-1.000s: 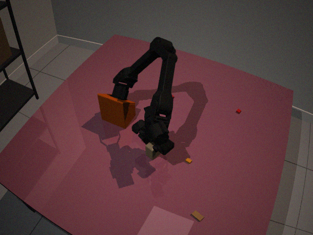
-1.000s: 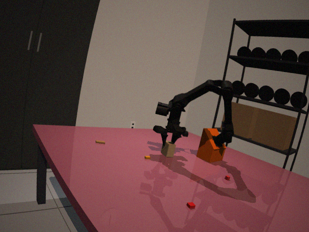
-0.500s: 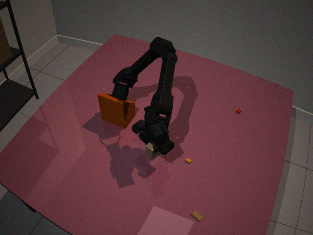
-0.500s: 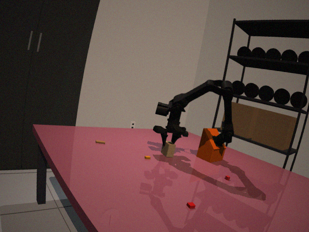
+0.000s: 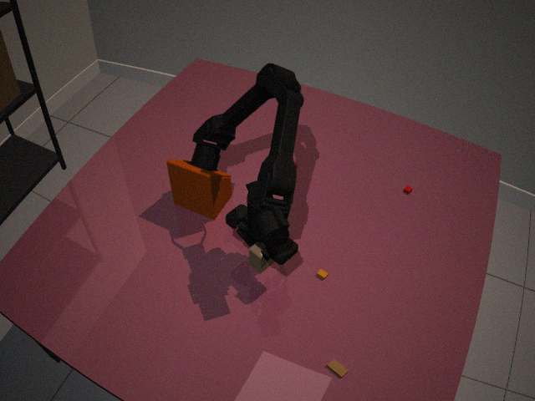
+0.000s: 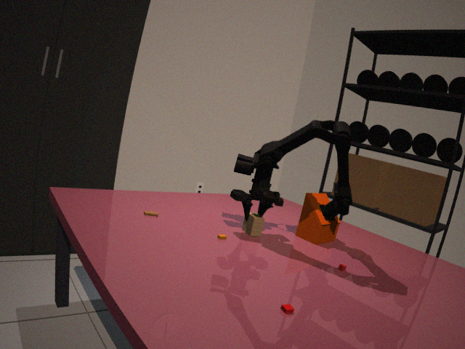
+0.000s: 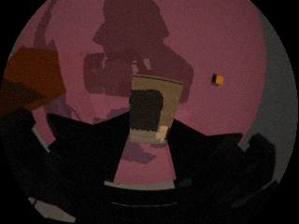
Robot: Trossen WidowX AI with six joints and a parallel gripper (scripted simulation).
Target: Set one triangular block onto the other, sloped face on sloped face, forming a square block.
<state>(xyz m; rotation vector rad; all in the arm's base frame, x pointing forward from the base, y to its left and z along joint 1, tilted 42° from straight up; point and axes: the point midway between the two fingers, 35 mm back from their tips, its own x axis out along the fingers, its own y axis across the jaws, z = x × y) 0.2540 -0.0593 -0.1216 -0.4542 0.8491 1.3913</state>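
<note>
Right now my gripper tip is 1 cm short of the triangular block, 3 cm to the right of it and 2 cm above it. The rest, counted from my gripper tip: small orange piece (15 cm ahead, 4 cm to the left, 4 cm below); then flat tan piece (31 cm ahead, 18 cm to the right, 4 cm below); then red cube (26 cm ahead, 44 cm to the left, 4 cm below).
</note>
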